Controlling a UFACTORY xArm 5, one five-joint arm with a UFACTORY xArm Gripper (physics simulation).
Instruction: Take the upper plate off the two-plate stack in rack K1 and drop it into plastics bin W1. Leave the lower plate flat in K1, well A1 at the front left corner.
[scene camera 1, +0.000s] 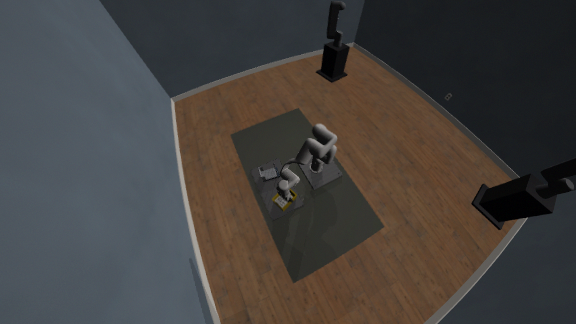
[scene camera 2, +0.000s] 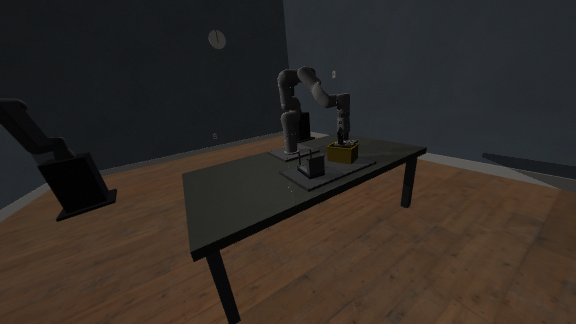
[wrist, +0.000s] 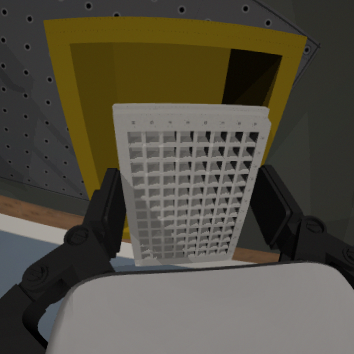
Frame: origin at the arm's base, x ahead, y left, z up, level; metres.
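Seen in the pictures: gripper, fingertip midpoint: (scene camera 2: 343, 142) (wrist: 189, 183); arm's base, origin of the base link: (scene camera 1: 315, 167) (scene camera 2: 291, 152).
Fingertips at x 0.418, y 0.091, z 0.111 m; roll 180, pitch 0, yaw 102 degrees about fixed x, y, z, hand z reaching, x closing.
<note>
Offsets run from my fingertips to a thing's top centre. Level surfaces: height alone.
My gripper (scene camera 1: 287, 196) (scene camera 2: 341, 139) (wrist: 189, 183) is shut on a pale multi-well plate {dx +0.017, dy +0.003, dz +0.015 m} (scene camera 1: 280, 201) (scene camera 2: 348, 143) (wrist: 192, 172), its black fingers at the plate's two long sides. The plate is over the yellow plastics bin W1 {dx +0.001, dy -0.010, dz -0.016 m} (scene camera 2: 342, 154) (wrist: 175, 31), close to rim height. In the wrist view it covers the near part of the opening. Contact with the rim cannot be told. The lower plate {dx -0.022, dy -0.292, dz -0.076 m} (scene camera 1: 269, 173) lies in rack K1 {dx -0.028, dy -0.289, dz +0.004 m} (scene camera 2: 316, 165), beside the bin. Its well A1 is too small to make out. K1 does not show in the wrist view.
Rack and bin stand on a dark perforated board (scene camera 2: 310, 185) (wrist: 30, 90) on the table {dz -0.128 m} (scene camera 2: 235, 200). Rack K1 has thin upright posts and a dark upright panel. The arm's base plate (scene camera 1: 325, 178) is behind the board. Other arms stand on black pedestals (scene camera 1: 334, 61) away from the table.
</note>
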